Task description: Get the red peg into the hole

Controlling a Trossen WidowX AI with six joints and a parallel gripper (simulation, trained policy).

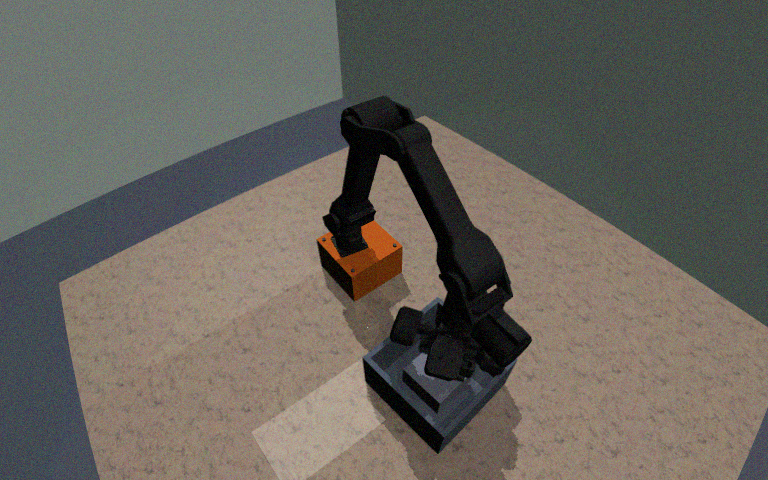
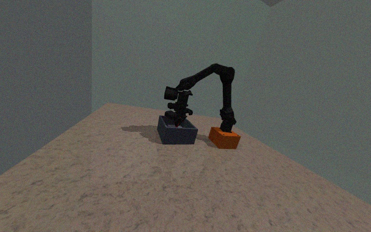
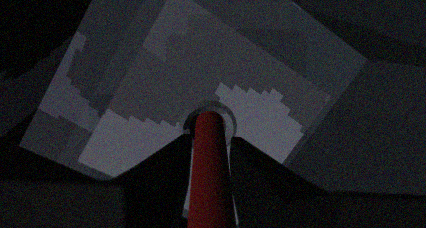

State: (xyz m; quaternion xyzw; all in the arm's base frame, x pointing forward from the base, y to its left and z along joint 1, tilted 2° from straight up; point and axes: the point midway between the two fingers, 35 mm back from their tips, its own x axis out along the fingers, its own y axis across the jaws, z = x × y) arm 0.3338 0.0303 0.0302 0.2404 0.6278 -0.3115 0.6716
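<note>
The red peg is 1 cm above my gripper tip. From my gripper tip the other things lie so: dark grey box (5 cm below); then grey plate (3 cm below).
</note>
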